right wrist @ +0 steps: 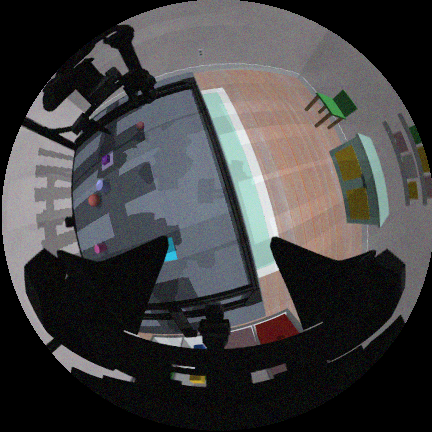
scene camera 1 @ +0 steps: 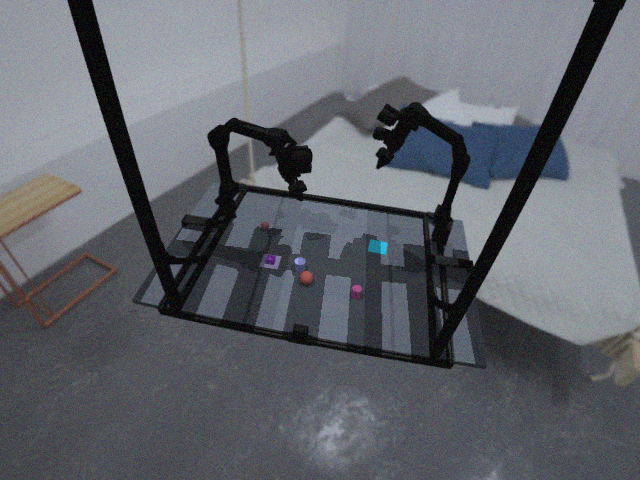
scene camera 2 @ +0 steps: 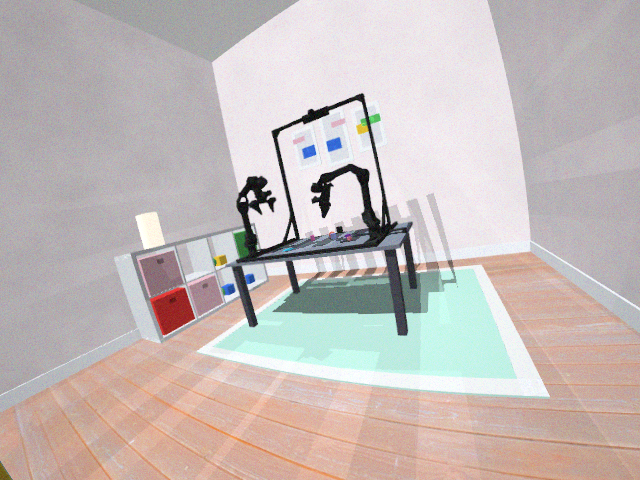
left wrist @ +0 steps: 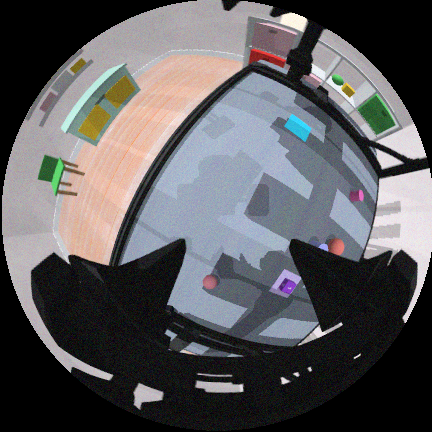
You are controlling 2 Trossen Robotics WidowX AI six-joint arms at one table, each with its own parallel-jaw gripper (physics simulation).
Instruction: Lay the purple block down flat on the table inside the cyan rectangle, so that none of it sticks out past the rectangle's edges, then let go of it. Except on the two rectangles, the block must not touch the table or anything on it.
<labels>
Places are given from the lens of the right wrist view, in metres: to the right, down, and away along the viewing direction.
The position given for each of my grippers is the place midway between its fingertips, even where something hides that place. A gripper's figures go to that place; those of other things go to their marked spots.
my left gripper (right wrist: 123, 119): -0.23, -0.23, 0.20
my right gripper (right wrist: 220, 241): 0.00, 0.02, 0.10
</labels>
